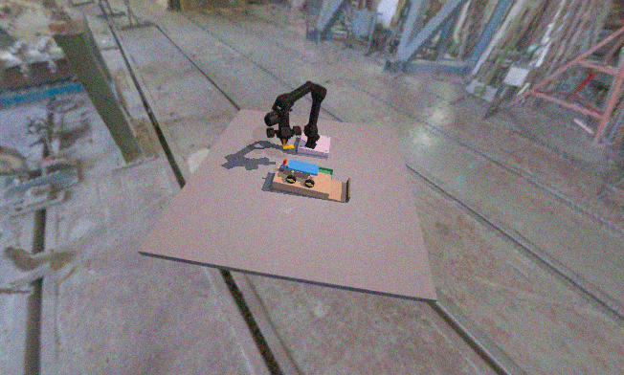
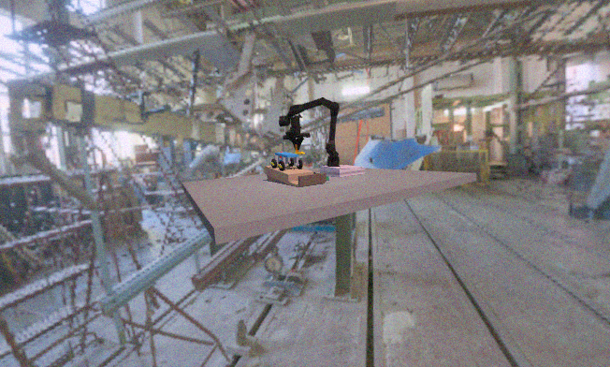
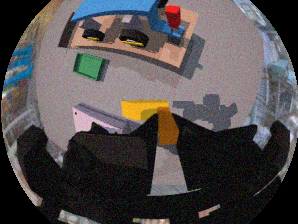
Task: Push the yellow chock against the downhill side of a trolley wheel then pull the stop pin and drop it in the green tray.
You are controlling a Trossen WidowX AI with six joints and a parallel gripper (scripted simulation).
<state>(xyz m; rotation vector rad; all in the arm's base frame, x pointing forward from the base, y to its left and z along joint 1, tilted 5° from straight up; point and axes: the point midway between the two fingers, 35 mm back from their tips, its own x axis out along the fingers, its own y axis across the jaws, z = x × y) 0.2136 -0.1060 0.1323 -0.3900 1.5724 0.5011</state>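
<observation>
My gripper tip is 10 mm past the yellow chock, 20 mm to the right of it and 10 mm above it. The rest, counted from my gripper tip: red-headed stop pin 120 mm ahead, 50 mm to the left, 40 mm below; raised end stop 70 mm ahead, 420 mm to the left, 150 mm below; blue trolley 120 mm ahead, 160 mm to the left, 60 mm below.
</observation>
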